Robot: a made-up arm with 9 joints. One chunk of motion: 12 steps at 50 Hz.
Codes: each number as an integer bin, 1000 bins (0 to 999) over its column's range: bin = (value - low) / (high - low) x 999, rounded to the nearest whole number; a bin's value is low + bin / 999 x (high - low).
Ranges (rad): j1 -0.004..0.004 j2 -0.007..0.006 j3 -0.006..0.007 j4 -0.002..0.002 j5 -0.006..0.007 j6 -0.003..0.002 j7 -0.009..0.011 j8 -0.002..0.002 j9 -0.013..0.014
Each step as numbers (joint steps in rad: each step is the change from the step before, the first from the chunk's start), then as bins.
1 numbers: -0.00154 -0.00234 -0.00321 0.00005 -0.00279 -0.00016 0.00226 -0.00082 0.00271
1 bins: 307 358 214 512 247 567 562 295 581
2 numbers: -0.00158 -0.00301 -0.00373 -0.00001 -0.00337 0.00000 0.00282 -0.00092 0.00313
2 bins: 302 307 174 497 202 599 590 270 597
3 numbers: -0.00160 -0.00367 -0.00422 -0.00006 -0.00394 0.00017 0.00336 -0.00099 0.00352
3 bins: 300 256 137 485 158 633 617 252 611
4 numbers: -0.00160 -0.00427 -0.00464 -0.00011 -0.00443 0.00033 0.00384 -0.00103 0.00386
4 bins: 300 210 105 472 121 665 641 242 624
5 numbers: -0.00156 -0.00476 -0.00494 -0.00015 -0.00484 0.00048 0.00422 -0.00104 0.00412
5 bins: 305 172 81 462 89 695 660 240 633
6 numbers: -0.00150 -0.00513 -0.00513 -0.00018 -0.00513 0.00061 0.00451 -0.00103 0.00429
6 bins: 312 144 67 455 67 721 675 242 640
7 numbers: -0.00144 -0.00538 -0.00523 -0.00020 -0.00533 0.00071 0.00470 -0.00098 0.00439
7 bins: 320 124 59 450 51 741 684 255 643
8 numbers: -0.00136 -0.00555 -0.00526 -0.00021 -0.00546 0.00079 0.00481 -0.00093 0.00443
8 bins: 330 111 57 447 41 757 690 267 645
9 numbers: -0.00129 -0.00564 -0.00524 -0.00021 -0.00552 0.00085 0.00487 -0.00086 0.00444
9 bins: 338 105 58 447 37 769 693 285 645
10 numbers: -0.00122 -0.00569 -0.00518 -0.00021 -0.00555 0.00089 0.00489 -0.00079 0.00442
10 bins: 347 101 63 447 35 777 694 302 645
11 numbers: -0.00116 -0.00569 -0.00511 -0.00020 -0.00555 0.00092 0.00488 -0.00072 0.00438
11 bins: 355 101 68 450 35 783 693 320 643
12 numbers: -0.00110 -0.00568 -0.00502 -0.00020 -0.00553 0.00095 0.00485 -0.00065 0.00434
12 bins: 362 101 75 450 36 789 692 337 642
